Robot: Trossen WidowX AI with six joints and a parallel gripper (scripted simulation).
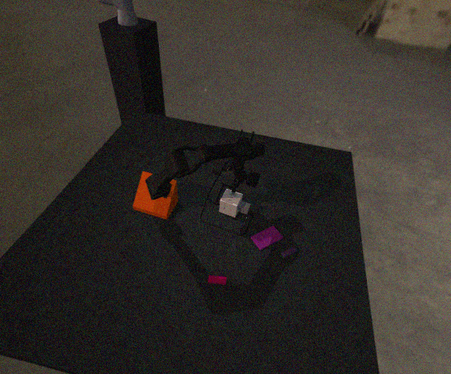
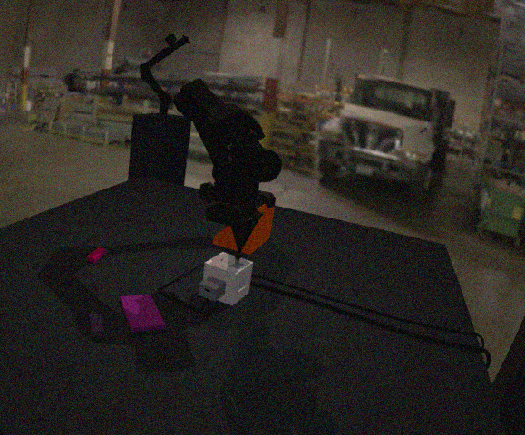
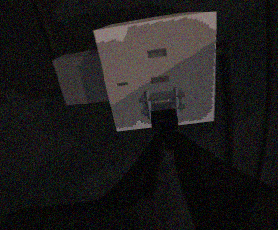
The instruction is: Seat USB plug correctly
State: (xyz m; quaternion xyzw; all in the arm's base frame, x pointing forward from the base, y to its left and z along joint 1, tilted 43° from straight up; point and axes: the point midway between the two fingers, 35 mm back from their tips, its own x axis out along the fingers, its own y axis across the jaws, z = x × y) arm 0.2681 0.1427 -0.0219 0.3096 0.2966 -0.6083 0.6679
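My gripper tip is 20 mm above the dark USB plug. The rest, counted from my gripper tip: magenta flat card: 200 mm ahead, 110 mm below, 100 mm to the right; pink piece: 350 mm to the right, 110 mm below, 90 mm ahead.
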